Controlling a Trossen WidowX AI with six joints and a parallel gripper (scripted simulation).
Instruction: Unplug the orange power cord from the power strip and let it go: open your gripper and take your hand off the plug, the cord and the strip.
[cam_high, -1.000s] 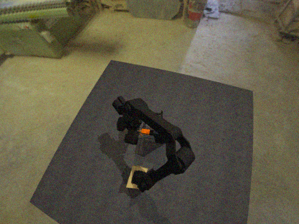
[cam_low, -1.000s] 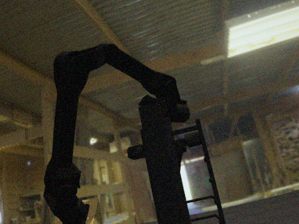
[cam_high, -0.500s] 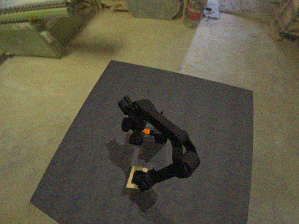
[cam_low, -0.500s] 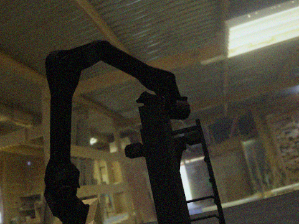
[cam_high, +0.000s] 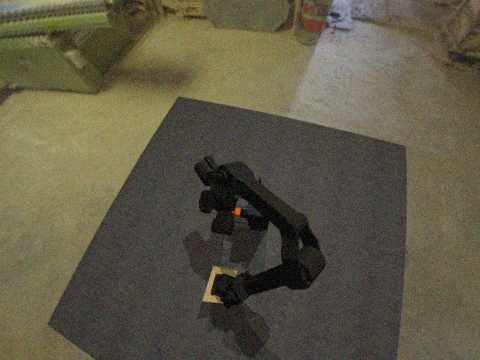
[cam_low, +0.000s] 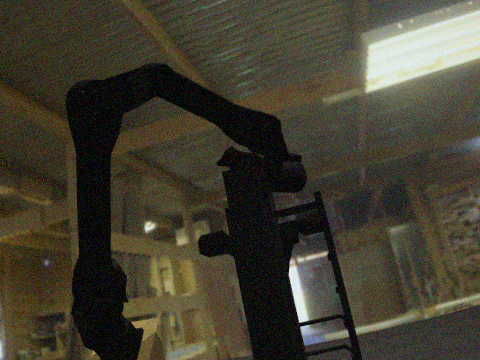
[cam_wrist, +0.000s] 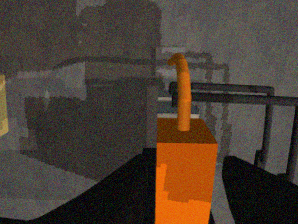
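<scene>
Now: the orange plug 30 mm to the right of my gripper tip and 10 mm ahead of it. The rest, counted from my gripper tip: dark column (130 mm to the right, 10 mm ahead).
</scene>
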